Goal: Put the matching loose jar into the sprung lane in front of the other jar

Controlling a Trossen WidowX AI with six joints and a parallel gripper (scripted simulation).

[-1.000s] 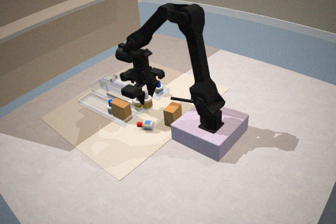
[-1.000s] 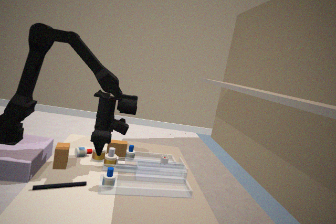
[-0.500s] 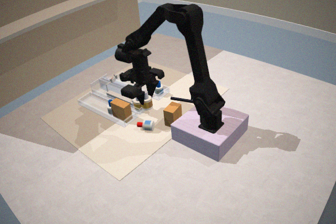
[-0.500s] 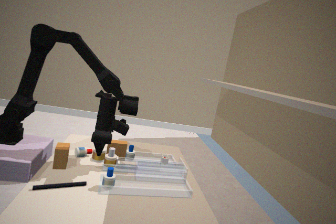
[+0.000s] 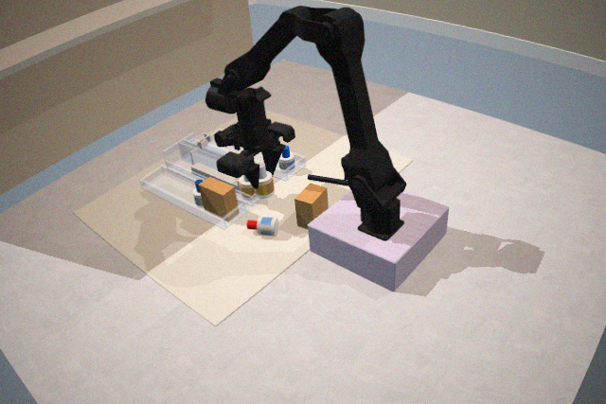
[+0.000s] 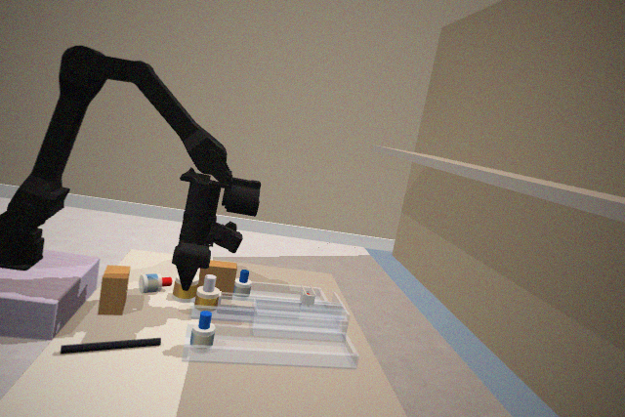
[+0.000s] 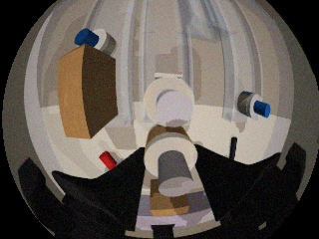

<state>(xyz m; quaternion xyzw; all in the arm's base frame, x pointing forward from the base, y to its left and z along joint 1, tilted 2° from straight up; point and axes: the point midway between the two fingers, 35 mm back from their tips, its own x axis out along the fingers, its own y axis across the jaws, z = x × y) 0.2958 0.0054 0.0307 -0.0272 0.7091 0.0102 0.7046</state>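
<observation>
Right now the brown box is 8 cm to the left of my gripper tip, 6 cm ahead of it and 2 cm below it. The rest, counted from my gripper tip: black rod 15 cm to the right, 9 cm behind, 5 cm below; clear lane 19 cm ahead, 4 cm below, 1 cm to the right.
</observation>
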